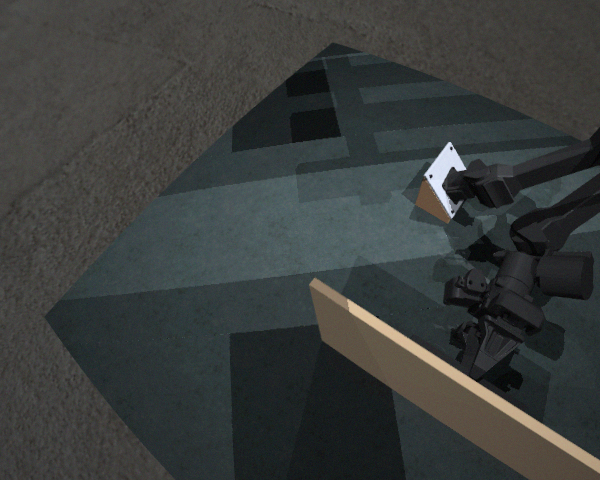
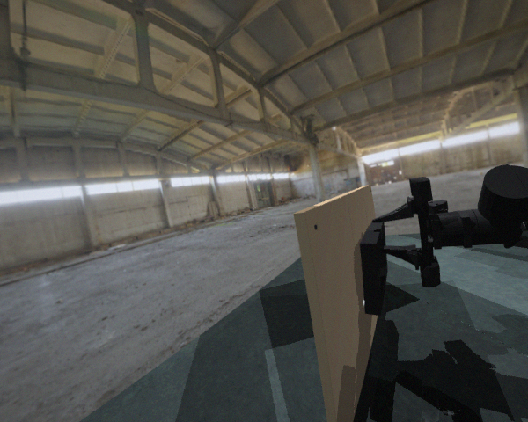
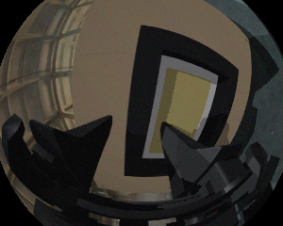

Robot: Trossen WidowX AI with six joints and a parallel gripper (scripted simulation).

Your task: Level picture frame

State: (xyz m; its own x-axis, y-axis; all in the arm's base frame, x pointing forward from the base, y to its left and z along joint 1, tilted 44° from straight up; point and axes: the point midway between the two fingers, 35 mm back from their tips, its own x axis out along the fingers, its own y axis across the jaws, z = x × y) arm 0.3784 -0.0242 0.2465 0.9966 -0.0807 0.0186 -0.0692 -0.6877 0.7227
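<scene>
The picture frame lies 1 cm ahead of my gripper tip and 5 cm below it. Round my gripper tip: tan wall board: 2 cm ahead, 1 cm to the left, 7 cm below.
</scene>
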